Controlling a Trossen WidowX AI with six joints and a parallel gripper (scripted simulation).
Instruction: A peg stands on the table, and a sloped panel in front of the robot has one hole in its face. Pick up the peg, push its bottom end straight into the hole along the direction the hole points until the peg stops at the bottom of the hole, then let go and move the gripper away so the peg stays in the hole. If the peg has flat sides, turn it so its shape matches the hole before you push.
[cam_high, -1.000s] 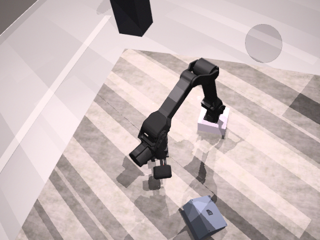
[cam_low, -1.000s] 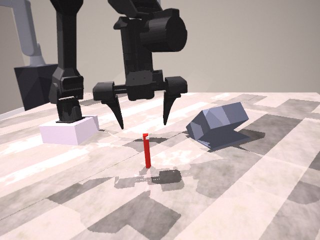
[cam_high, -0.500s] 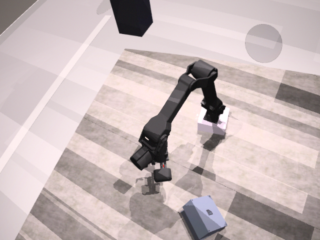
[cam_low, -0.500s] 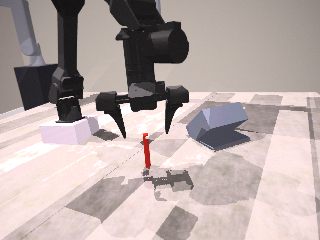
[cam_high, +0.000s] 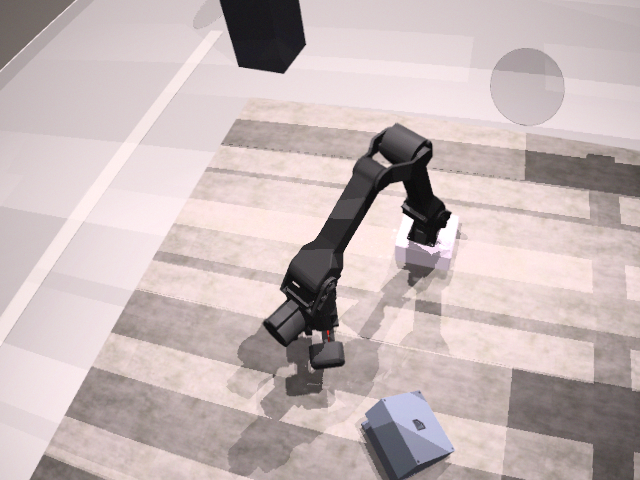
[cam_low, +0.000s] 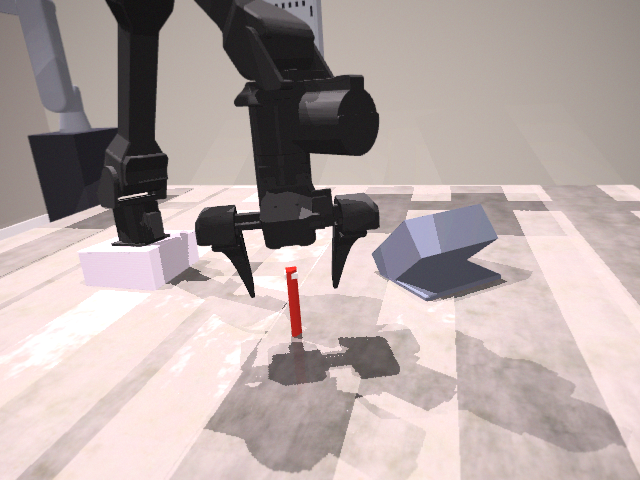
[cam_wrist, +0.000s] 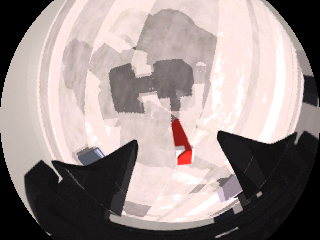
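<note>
The red peg is right at my gripper tip. Round my gripper tip: grey-blue sloped panel: 12 cm ahead, 21 cm to the left, 1 cm below.
</note>
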